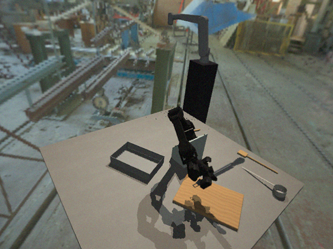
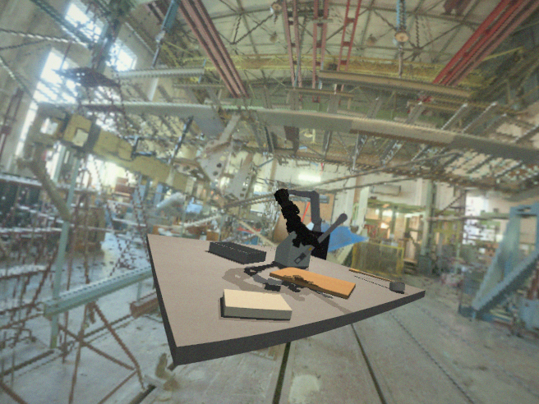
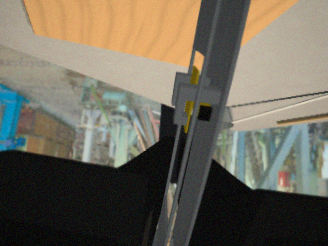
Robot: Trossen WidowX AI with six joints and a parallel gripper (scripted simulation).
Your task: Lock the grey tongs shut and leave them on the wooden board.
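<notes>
The wooden board lies 150 mm below my gripper tip and 10 mm ahead of it. The rest, counted from my gripper tip: beige block (420 mm ahead, 230 mm to the left, 140 mm below); then grey roasting tin (460 mm to the right, 250 mm ahead, 130 mm below).
</notes>
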